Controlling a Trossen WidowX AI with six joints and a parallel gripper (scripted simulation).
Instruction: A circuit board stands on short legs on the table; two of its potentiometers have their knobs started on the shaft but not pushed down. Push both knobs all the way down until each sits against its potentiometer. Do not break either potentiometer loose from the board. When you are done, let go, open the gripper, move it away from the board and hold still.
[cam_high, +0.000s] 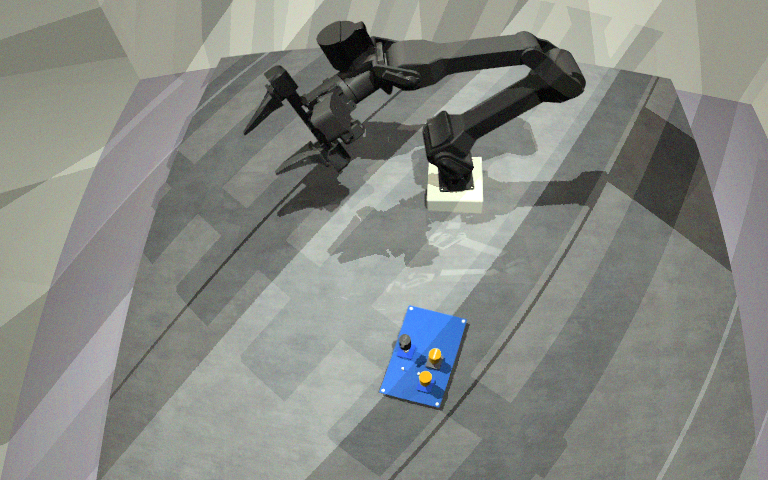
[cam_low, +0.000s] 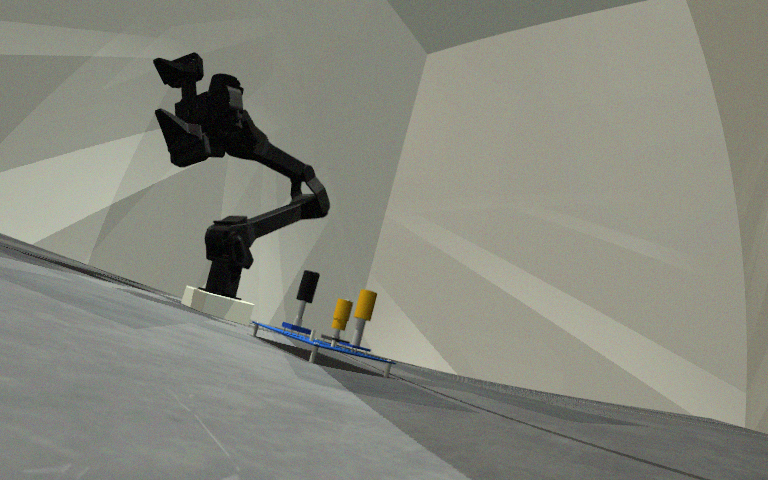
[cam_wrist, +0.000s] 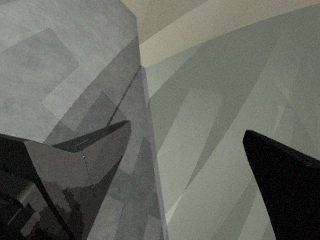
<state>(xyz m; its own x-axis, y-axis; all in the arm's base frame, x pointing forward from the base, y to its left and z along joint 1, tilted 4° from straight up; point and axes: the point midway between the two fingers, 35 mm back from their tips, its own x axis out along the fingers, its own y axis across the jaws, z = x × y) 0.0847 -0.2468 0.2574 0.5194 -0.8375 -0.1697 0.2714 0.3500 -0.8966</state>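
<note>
Right now my gripper tip is 22 cm short of the black knob, 19 cm to the right of it and 20 cm above it. Also, from my gripper tip: yellow knob (24 cm ahead, 24 cm to the left, 21 cm below).
</note>
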